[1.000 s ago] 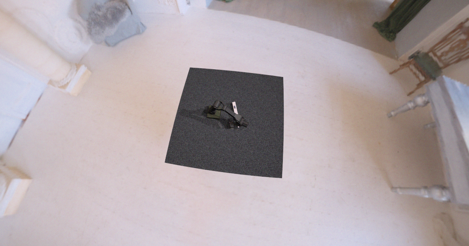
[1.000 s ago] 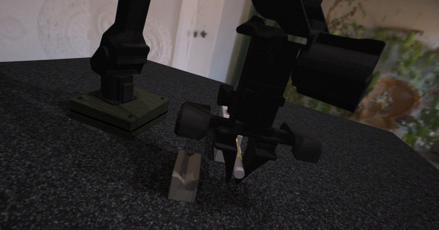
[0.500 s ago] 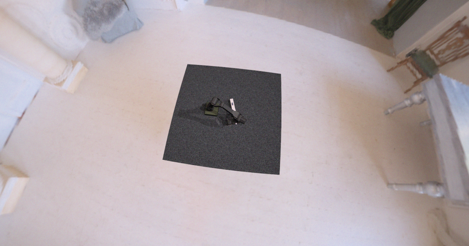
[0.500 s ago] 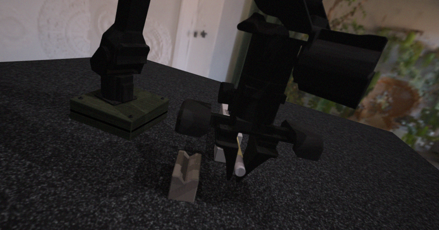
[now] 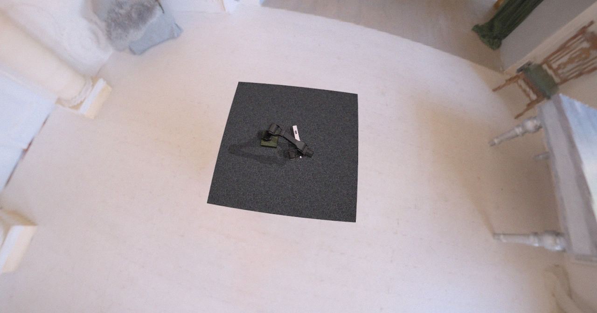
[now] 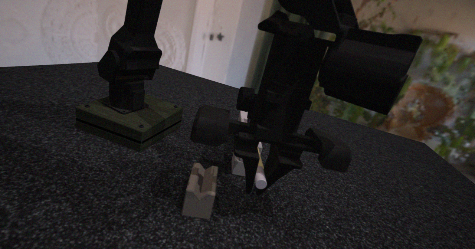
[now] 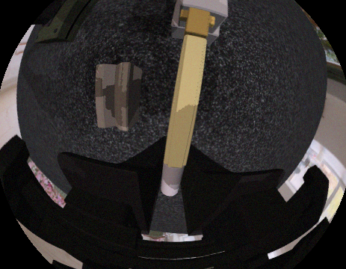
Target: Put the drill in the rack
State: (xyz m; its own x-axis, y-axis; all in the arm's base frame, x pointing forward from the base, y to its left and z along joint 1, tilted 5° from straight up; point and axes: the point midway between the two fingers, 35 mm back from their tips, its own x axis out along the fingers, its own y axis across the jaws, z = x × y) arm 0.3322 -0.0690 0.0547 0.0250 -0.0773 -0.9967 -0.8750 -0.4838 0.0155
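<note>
Now: gripper tip 2 cm past the drill, 3 cm to the right of it and 3 cm below it. The rest, counted from my gripper tip: dark key (10 cm behind, 20 cm to the left); then grey holder block (9 cm behind, 18 cm to the left, 1 cm below); then grey v-groove rack (8 cm behind, 3 cm below).
</note>
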